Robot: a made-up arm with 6 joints. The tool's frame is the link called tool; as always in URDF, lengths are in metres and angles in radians. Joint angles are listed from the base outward.
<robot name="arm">
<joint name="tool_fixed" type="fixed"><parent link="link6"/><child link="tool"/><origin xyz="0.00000 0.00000 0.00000"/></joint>
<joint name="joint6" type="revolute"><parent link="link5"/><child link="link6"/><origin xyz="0.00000 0.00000 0.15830"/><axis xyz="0 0 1"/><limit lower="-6.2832" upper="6.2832"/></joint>
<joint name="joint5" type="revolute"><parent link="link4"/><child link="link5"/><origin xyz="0.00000 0.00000 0.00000"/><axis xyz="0 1 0"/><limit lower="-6.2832" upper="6.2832"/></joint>
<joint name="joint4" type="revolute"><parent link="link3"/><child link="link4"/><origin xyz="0.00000 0.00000 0.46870"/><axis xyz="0 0 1"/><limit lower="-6.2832" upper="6.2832"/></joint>
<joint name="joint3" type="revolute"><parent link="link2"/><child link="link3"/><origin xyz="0.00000 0.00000 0.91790"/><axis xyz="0 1 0"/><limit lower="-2.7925" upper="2.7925"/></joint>
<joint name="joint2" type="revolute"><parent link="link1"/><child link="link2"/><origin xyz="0.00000 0.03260 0.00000"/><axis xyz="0 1 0"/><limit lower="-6.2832" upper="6.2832"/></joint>
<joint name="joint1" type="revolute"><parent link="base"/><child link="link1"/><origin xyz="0.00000 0.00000 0.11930"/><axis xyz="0 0 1"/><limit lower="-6.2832" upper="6.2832"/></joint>
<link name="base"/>
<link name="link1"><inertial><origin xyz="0.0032 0.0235 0.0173"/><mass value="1.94"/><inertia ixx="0.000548" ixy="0" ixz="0" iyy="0.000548" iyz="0" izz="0.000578"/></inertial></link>
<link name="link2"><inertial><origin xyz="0.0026 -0.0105 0.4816"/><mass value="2.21"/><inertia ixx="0.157" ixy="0" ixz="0" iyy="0.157" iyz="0" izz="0.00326"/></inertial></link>
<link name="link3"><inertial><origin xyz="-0.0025 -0.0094 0.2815"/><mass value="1.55"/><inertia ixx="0.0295" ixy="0" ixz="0" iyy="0.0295" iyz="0" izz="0.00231"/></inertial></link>
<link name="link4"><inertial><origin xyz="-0.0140 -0.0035 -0.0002"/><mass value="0.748"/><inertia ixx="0.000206" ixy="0" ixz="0" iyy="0.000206" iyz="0" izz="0.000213"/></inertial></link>
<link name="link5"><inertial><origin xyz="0.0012 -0.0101 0.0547"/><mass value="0.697"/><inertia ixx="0.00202" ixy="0" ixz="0" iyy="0.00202" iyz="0" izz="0.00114"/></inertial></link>
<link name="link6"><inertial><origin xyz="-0.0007 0.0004 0.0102"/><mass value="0.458"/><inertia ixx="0.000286" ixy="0" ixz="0" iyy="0.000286" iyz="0" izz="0.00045"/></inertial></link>
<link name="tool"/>
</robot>
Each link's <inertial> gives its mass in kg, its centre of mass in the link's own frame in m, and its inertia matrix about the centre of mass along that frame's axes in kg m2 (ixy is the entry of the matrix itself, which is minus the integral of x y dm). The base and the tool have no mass. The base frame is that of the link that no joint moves.
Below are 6 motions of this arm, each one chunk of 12 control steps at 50 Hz.
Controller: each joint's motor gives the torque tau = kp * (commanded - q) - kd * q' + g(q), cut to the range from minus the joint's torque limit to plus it. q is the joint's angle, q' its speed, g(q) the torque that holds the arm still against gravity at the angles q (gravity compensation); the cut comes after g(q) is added. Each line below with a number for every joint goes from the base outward.
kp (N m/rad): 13 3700 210 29 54 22
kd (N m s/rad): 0.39 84 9.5 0.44 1.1 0.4
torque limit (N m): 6.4 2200 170 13 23 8.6
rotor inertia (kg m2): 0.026 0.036 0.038 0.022 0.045 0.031
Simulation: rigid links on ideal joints. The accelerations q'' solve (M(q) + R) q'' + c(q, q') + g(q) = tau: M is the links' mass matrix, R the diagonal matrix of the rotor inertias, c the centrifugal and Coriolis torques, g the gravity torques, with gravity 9.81 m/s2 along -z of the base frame. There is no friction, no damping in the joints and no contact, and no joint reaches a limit. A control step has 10 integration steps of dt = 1/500 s. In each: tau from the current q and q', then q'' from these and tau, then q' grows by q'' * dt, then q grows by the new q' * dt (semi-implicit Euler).
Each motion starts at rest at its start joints. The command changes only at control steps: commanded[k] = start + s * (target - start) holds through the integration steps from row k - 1 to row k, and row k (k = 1, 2, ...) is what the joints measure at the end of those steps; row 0 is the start. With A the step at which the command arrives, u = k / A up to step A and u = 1 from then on. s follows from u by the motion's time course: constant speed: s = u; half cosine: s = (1 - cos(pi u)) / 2; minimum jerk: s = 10 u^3 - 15 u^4 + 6 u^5; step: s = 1 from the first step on.
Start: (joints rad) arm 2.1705 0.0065 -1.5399 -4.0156 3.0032 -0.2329
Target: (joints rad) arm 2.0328 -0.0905 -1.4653 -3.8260 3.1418 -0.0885
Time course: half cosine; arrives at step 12
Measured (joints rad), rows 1 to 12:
1: 2.1704 0.0062 -1.5395 -4.0149 3.0037 -0.2325
2: 2.1698 0.0046 -1.5379 -4.0113 3.0062 -0.2307
3: 2.1684 0.0007 -1.5340 -4.0021 3.0124 -0.2258
4: 2.1659 -0.0063 -1.5275 -3.9858 3.0237 -0.2164
5: 2.1622 -0.0165 -1.5189 -3.9626 3.0399 -0.2019
6: 2.1576 -0.0292 -1.5090 -3.9343 3.0599 -0.1825
7: 2.1525 -0.0434 -1.4991 -3.9040 3.0817 -0.1595
8: 2.1471 -0.0578 -1.4902 -3.8750 3.1031 -0.1351
9: 2.1416 -0.0713 -1.4832 -3.8500 3.1222 -0.1117
10: 2.1363 -0.0826 -1.4784 -3.8309 3.1372 -0.0915
11: 2.1311 -0.0912 -1.4762 -3.8189 3.1471 -0.0767
12: 2.1261 -0.0962 -1.4762 -3.8141 3.1515 -0.0684

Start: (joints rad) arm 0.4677 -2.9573 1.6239 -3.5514 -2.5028 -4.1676
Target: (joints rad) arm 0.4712 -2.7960 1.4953 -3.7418 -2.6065 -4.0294
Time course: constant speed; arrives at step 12
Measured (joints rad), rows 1 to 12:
1: 0.4674 -2.9546 1.6216 -3.5548 -2.5065 -4.1660
2: 0.4665 -2.9468 1.6153 -3.5653 -2.5163 -4.1609
3: 0.4651 -2.9340 1.6055 -3.5831 -2.5300 -4.1514
4: 0.4633 -2.9181 1.5938 -3.6054 -2.5435 -4.1381
5: 0.4616 -2.9012 1.5819 -3.6286 -2.5539 -4.1221
6: 0.4600 -2.8847 1.5710 -3.6496 -2.5603 -4.1052
7: 0.4588 -2.8695 1.5613 -3.6671 -2.5639 -4.0889
8: 0.4578 -2.8555 1.5525 -3.6812 -2.5668 -4.0742
9: 0.4570 -2.8424 1.5440 -3.6935 -2.5711 -4.0615
10: 0.4564 -2.8296 1.5352 -3.7056 -2.5779 -4.0507
11: 0.4559 -2.8169 1.5256 -3.7190 -2.5873 -4.0411
12: 0.4554 -2.8040 1.5151 -3.7342 -2.5985 -4.0322

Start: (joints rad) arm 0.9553 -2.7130 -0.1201 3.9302 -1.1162 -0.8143
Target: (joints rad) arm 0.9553 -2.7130 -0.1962 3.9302 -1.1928 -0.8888
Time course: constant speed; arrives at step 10
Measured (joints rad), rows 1 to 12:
1: 0.9553 -2.7127 -0.1214 3.9297 -1.1177 -0.8153
2: 0.9554 -2.7122 -0.1242 3.9286 -1.1222 -0.8187
3: 0.9557 -2.7118 -0.1280 3.9271 -1.1298 -0.8249
4: 0.9561 -2.7115 -0.1327 3.9256 -1.1396 -0.8336
5: 0.9566 -2.7113 -0.1383 3.9245 -1.1503 -0.8439
6: 0.9572 -2.7113 -0.1448 3.9240 -1.1607 -0.8548
7: 0.9579 -2.7114 -0.1521 3.9242 -1.1701 -0.8652
8: 0.9586 -2.7116 -0.1600 3.9251 -1.1781 -0.8746
9: 0.9595 -2.7119 -0.1685 3.9265 -1.1851 -0.8828
10: 0.9603 -2.7122 -0.1774 3.9280 -1.1913 -0.8897
11: 0.9611 -2.7129 -0.1853 3.9300 -1.1960 -0.8949
12: 0.9619 -2.7137 -0.1919 3.9323 -1.1979 -0.8974

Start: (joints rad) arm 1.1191 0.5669 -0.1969 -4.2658 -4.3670 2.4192
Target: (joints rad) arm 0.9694 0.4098 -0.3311 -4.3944 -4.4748 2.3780
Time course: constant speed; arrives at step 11
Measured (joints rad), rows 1 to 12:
1: 1.1189 0.5634 -0.1892 -4.2706 -4.3671 2.4186
2: 1.1181 0.5560 -0.1780 -4.2862 -4.3701 2.4168
3: 1.1166 0.5457 -0.1696 -4.3121 -4.3776 2.4137
4: 1.1141 0.5331 -0.1671 -4.3433 -4.3893 2.4095
5: 1.1107 0.5187 -0.1716 -4.3731 -4.4036 2.4044
6: 1.1062 0.5030 -0.1828 -4.3956 -4.4190 2.3992
7: 1.1004 0.4864 -0.1995 -4.4073 -4.4338 2.3941
8: 1.0931 0.4693 -0.2205 -4.4082 -4.4473 2.3895
9: 1.0843 0.4519 -0.2445 -4.4012 -4.4592 2.3853
10: 1.0738 0.4345 -0.2701 -4.3906 -4.4698 2.3817
11: 1.0615 0.4175 -0.2960 -4.3809 -4.4794 2.3783
12: 1.0476 0.4042 -0.3284 -4.3713 -4.4884 2.3756

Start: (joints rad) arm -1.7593 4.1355 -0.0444 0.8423 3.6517 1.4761
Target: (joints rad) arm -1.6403 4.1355 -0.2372 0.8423 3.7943 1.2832
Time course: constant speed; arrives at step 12
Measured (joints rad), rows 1 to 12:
1: -1.7593 4.1362 -0.0473 0.8427 3.6537 1.4739
2: -1.7594 4.1372 -0.0532 0.8440 3.6596 1.4665
3: -1.7595 4.1382 -0.0613 0.8460 3.6696 1.4531
4: -1.7597 4.1389 -0.0715 0.8482 3.6829 1.4343
5: -1.7598 4.1392 -0.0837 0.8499 3.6979 1.4120
6: -1.7598 4.1391 -0.0978 0.8507 3.7132 1.3886
7: -1.7597 4.1387 -0.1137 0.8503 3.7278 1.3660
8: -1.7595 4.1381 -0.1311 0.8487 3.7414 1.3457
9: -1.7591 4.1373 -0.1496 0.8465 3.7540 1.3282
10: -1.7586 4.1365 -0.1689 0.8438 3.7659 1.3132
11: -1.7580 4.1357 -0.1884 0.8414 3.7776 1.2999
12: -1.7572 4.1350 -0.2078 0.8394 3.7892 1.2873

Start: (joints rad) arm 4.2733 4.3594 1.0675 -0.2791 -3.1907 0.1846
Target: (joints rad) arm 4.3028 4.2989 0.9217 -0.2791 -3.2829 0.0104
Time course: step
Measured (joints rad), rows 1 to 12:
1: 4.2732 4.3501 1.0706 -0.2779 -3.2161 0.1604
2: 4.2729 4.3323 1.0642 -0.2753 -3.2673 0.1050
3: 4.2727 4.3145 1.0398 -0.2729 -3.3153 0.0392
4: 4.2726 4.3011 1.0005 -0.2725 -3.3403 -0.0188
5: 4.2726 4.2927 0.9555 -0.2751 -3.3369 -0.0565
6: 4.2728 4.2880 0.9143 -0.2797 -3.3121 -0.0693
7: 4.2732 4.2857 0.8831 -0.2846 -3.2784 -0.0597
8: 4.2736 4.2848 0.8637 -0.2877 -3.2486 -0.0352
9: 4.2739 4.2853 0.8551 -0.2883 -3.2309 -0.0051
10: 4.2742 4.2868 0.8551 -0.2866 -3.2279 0.0219
11: 4.2745 4.2893 0.8617 -0.2838 -3.2373 0.0400
12: 4.2747 4.2924 0.8728 -0.2810 -3.2540 0.0468

